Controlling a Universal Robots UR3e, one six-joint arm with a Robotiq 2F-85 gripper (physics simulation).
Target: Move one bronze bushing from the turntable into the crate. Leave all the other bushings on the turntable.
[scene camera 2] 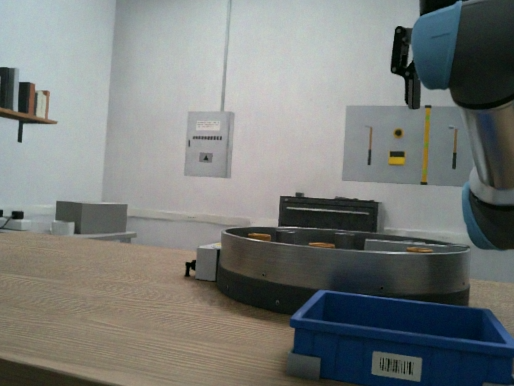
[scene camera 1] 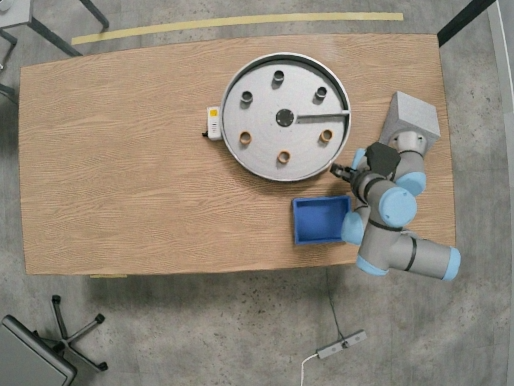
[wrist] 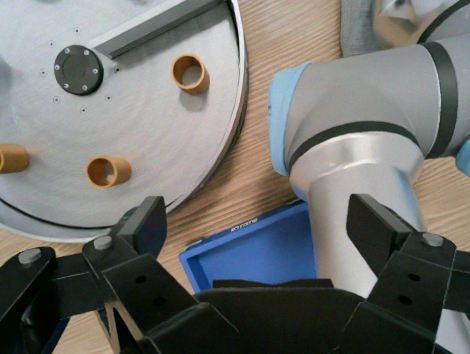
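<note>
The round grey turntable (scene camera 1: 260,120) (scene camera 2: 350,267) (wrist: 150,120) carries three upright bronze bushings: one near the divider (scene camera 1: 331,136) (scene camera 2: 419,250) (wrist: 201,87), a front one (scene camera 1: 289,158) (scene camera 2: 321,245) (wrist: 123,170), and a left one (scene camera 1: 245,143) (scene camera 2: 259,237) (wrist: 16,159). Three dark grey bushings stand at its back, among them a right one (scene camera 1: 321,96). The blue crate (scene camera 1: 295,220) (scene camera 2: 345,345) (wrist: 225,241) stands in front of the turntable; its visible inside holds no bushing. My gripper (scene camera 1: 336,170) (scene camera 2: 413,97) (wrist: 256,212) is open and empty, high above the table near the turntable's front right edge.
A raised divider (scene camera 1: 322,118) (wrist: 155,27) runs from near the turntable's hub to its high rim. A white control box (scene camera 1: 214,123) (scene camera 2: 206,262) adjoins its left side. The arm's grey base block (scene camera 1: 410,115) is at the right, and the arm partly covers the crate in the wrist view.
</note>
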